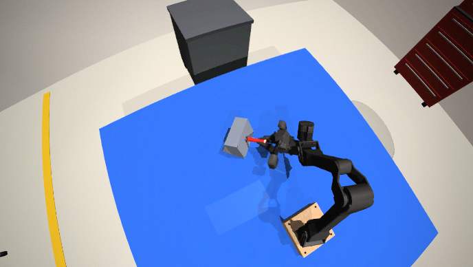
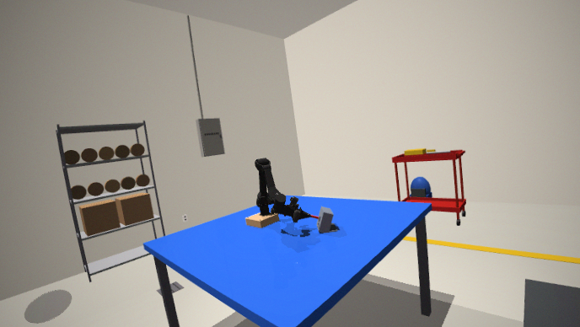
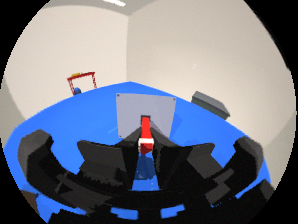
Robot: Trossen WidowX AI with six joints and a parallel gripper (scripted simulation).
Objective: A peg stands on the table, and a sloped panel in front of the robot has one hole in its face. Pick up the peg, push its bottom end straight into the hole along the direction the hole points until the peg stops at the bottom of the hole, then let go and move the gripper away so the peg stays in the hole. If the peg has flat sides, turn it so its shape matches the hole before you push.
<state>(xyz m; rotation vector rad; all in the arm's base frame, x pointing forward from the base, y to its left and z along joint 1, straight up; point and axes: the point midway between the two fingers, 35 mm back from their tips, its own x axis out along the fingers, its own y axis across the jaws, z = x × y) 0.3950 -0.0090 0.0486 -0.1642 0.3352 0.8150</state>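
My gripper tip is 50 mm short of the grey panel, 50 mm to the right of it and 30 mm above it. Also, from my gripper tip: red peg 10 mm behind, 10 mm to the right.
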